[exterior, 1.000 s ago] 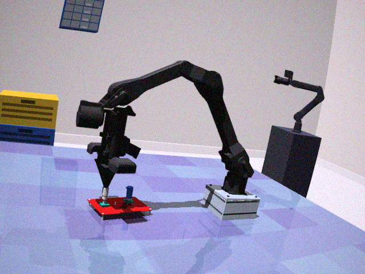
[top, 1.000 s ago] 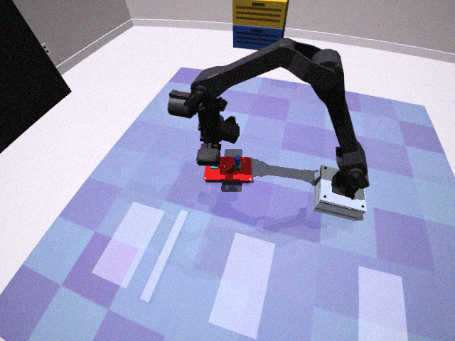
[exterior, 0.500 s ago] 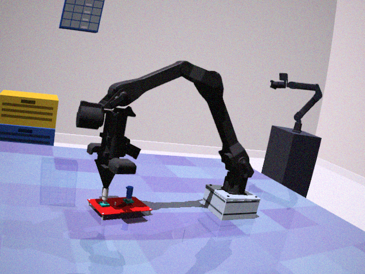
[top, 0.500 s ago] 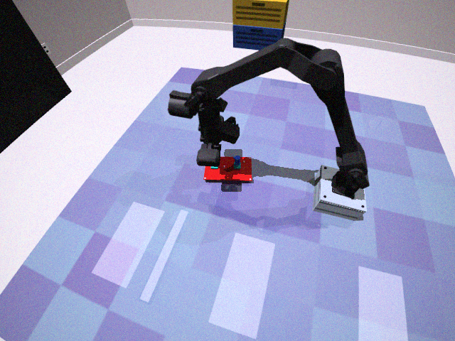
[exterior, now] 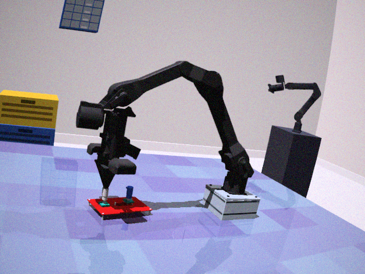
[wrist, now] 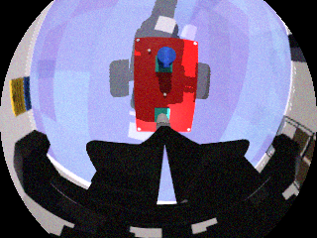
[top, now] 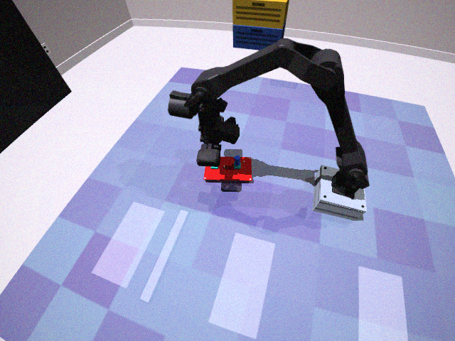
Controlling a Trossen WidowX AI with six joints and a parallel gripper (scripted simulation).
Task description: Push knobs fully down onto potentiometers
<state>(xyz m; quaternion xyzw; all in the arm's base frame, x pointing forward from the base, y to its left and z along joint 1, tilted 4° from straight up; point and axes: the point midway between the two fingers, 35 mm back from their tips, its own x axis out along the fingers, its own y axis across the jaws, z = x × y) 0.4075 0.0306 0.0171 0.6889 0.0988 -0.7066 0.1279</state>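
My gripper tip is 3 cm above the potentiometer with white knob. Round my gripper tip: potentiometer with blue knob 7 cm behind, 3 cm to the right, 2 cm below.
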